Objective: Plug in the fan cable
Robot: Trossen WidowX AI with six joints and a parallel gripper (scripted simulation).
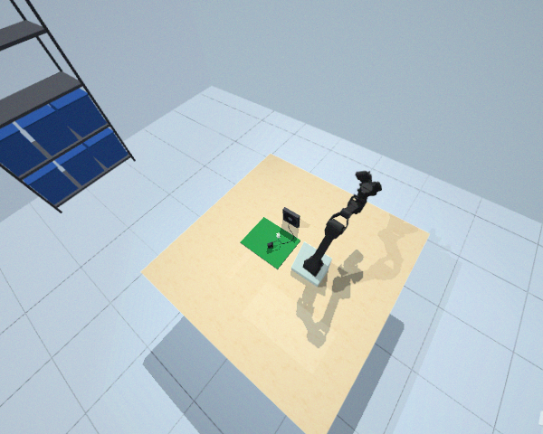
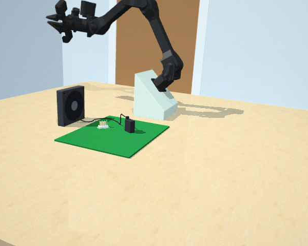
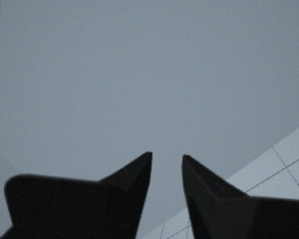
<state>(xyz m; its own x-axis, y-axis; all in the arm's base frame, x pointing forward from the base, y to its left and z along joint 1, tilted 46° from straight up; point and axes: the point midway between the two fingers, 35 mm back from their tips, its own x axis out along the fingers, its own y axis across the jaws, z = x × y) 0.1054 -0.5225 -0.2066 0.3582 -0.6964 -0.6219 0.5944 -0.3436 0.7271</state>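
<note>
Right now my gripper tip is 61 cm to the right of the black fan plug, 33 cm above it and 22 cm short of it. The rest, counted from my gripper tip: white four-pin fan header (52 cm to the left, 35 cm below, 24 cm ahead); then green board (59 cm to the left, 36 cm below, 25 cm ahead); then black fan (40 cm to the left, 29 cm below, 25 cm ahead).
</note>
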